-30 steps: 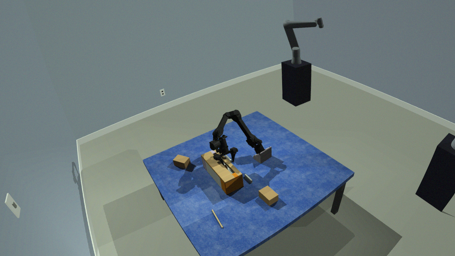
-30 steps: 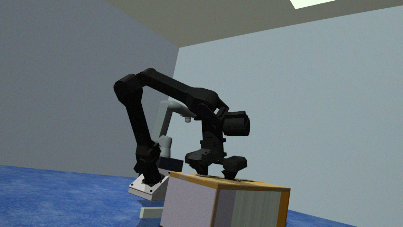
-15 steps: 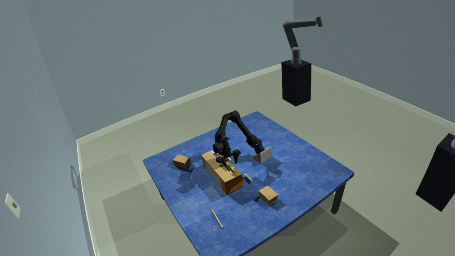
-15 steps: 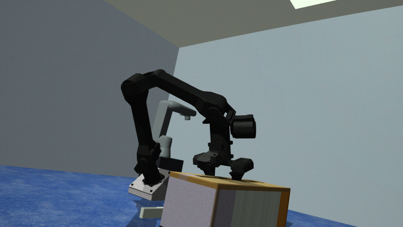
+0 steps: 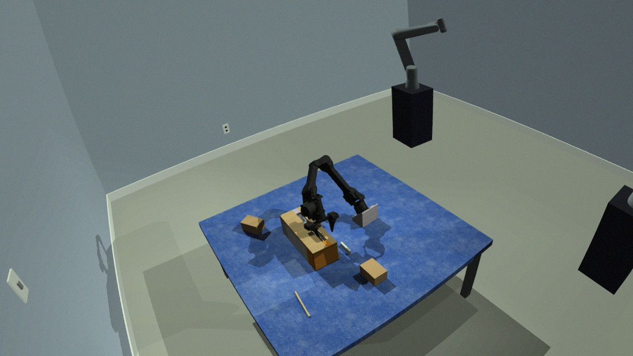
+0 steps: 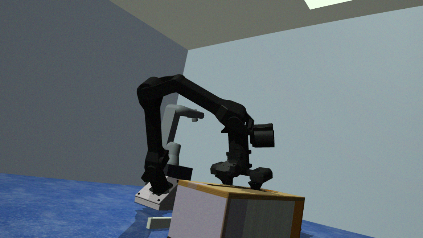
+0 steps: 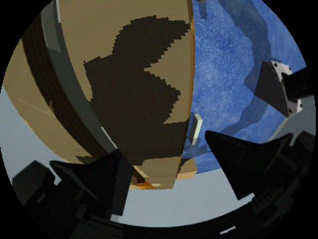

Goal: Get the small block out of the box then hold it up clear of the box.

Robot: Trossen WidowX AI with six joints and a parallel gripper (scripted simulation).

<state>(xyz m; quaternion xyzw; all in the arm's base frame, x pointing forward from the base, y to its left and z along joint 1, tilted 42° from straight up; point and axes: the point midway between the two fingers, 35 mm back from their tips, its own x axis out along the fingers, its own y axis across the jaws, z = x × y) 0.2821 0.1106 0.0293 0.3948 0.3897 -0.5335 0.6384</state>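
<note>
Right now the brown block is 5 cm ahead of my gripper tip and 2 cm to the left of it. Round my gripper tip: thin wooden stick 30 cm ahead, 29 cm to the left, 9 cm below; box 4 cm ahead, 7 cm to the right, 3 cm below.
</note>
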